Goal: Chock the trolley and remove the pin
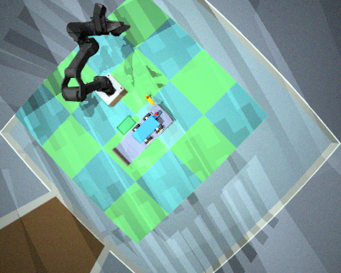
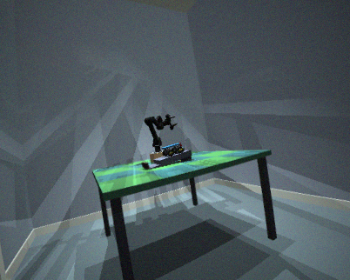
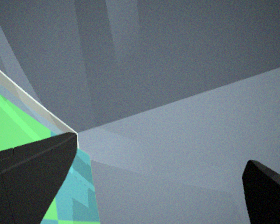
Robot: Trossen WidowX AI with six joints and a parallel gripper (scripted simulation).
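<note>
The yellow chock lies 400 mm below my gripper tip, 210 mm ahead of it and 140 mm to the right of it. From my gripper tip the other things lie so: blue trolley (350 mm ahead, 310 mm below, 270 mm to the right); stop pin (330 mm ahead, 290 mm below, 160 mm to the right); ramp (370 mm below, 350 mm ahead, 270 mm to the right).
</note>
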